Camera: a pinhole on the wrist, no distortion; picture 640 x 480 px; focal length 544.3 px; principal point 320.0 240.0 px. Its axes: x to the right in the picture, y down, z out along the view. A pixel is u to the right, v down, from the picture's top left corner.
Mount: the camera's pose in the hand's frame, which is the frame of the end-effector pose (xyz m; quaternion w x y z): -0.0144 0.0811 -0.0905 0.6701 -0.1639 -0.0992 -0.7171
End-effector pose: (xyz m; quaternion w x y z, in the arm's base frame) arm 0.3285 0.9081 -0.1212 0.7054 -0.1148 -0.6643 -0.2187
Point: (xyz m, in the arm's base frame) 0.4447 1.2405 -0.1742
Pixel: outside the picture
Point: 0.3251 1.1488 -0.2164
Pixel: outside the picture
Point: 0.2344 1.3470 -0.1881
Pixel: 198.4 18.2
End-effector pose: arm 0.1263 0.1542 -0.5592 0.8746 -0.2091 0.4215 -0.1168
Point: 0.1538 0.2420 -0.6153
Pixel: 394.3 371.7
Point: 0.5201 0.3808 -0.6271
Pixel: 313.8 436.4
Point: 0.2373 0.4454 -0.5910
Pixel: 145.9 164.3
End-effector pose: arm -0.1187 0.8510 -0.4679 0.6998 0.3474 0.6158 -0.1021
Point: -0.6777 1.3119 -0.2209
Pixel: behind the camera
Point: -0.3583 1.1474 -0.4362
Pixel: behind the camera
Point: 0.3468 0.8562 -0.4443
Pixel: 298.5 288.2
